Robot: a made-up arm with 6 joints. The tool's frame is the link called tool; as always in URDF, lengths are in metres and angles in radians. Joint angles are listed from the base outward.
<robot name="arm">
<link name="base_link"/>
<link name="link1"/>
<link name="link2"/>
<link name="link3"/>
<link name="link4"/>
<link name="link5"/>
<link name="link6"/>
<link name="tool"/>
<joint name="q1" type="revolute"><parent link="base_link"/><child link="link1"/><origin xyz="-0.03 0 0.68"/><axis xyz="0 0 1"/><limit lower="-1.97" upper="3.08"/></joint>
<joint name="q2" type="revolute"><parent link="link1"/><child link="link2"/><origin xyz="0.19 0 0.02" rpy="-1.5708 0 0"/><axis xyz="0 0 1"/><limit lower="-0.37" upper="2.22"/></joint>
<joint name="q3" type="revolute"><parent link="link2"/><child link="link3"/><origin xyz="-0.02 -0.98 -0.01" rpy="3.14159 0 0"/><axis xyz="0 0 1"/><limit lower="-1" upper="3.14"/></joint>
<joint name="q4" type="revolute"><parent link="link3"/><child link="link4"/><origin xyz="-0.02 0.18 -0.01" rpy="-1.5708 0 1.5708"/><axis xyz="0 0 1"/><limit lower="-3.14" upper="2.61"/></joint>
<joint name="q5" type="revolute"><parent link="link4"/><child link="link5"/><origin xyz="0.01 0.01 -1.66" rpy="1.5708 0 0"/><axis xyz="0 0 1"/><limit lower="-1.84" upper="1.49"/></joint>
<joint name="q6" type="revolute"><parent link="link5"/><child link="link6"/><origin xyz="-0.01 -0.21 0.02" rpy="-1.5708 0 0"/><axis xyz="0 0 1"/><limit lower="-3.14" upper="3.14"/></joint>
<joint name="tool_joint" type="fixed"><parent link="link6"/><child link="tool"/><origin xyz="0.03 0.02 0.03" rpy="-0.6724 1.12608 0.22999"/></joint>
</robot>
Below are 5 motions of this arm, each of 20 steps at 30 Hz.
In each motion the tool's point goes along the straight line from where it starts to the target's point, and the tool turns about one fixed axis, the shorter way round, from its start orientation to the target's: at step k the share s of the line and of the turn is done. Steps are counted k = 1, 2, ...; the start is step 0. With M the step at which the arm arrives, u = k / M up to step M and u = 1 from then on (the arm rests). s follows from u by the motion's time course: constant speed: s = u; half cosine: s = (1 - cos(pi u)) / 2; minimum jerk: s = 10 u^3 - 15 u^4 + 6 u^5.
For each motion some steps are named. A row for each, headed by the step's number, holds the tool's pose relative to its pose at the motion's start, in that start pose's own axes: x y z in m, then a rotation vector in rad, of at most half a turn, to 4 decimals.
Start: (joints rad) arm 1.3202 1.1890 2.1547 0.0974 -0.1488 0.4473
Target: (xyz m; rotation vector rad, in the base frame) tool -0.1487 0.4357 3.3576 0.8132 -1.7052 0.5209
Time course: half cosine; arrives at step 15
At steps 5, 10, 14, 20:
5: 0.0053 -0.4184 0.1243 0.1877 -0.0629 -0.1759
10: 0.0159 -1.2551 0.3730 0.5631 -0.1888 -0.5278
14: 0.0210 -1.6551 0.4920 0.7426 -0.2489 -0.6961
20: 0.0212 -1.6734 0.4974 0.7508 -0.2517 -0.7038

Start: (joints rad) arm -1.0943 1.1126 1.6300 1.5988 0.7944 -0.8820
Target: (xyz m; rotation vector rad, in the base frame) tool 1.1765 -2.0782 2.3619 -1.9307 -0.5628 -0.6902
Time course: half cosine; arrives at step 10
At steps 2, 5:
2: 0.0017 -0.0183 -0.0042 0.0016 0.0243 -0.0222
5: 0.0091 -0.0957 -0.0220 0.0086 0.1270 -0.1163

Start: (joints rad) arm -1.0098 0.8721 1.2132 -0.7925 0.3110 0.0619
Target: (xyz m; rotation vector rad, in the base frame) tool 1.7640 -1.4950 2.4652 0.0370 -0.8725 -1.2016
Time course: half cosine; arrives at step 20
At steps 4, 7, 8, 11, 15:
4: -0.0237 0.0533 0.0614 0.0494 0.0301 0.0028
7: -0.0677 0.1523 0.1755 0.1412 0.0861 0.0080
8: -0.0856 0.1928 0.2221 0.1786 0.1090 0.0102
11: -0.1433 0.3227 0.3718 0.2990 0.1824 0.0170
15: -0.2115 0.4763 0.5488 0.4413 0.2693 0.0251

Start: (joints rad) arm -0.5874 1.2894 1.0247 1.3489 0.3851 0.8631
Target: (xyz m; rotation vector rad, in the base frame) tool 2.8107 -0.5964 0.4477 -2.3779 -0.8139 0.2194
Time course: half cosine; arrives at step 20
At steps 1, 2, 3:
1: 0.0034 -0.0054 0.0011 0.0018 0.0015 -0.0041
2: 0.0135 -0.0215 0.0044 0.0073 0.0059 -0.0162
3: 0.0301 -0.0478 0.0098 0.0162 0.0130 -0.0361

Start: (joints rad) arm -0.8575 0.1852 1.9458 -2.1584 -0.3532 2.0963
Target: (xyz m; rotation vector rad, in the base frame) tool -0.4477 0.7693 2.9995 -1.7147 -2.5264 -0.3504
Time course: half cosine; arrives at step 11
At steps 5, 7, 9, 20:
5: 0.1085 -0.1756 0.2477 0.1210 -0.1907 -0.0930
7: 0.1791 -0.2897 0.4088 0.1996 -0.3147 -0.1534
9: 0.2330 -0.3769 0.5318 0.2597 -0.4093 -0.1996
20: 0.2531 -0.4094 0.5776 0.2821 -0.4446 -0.2168

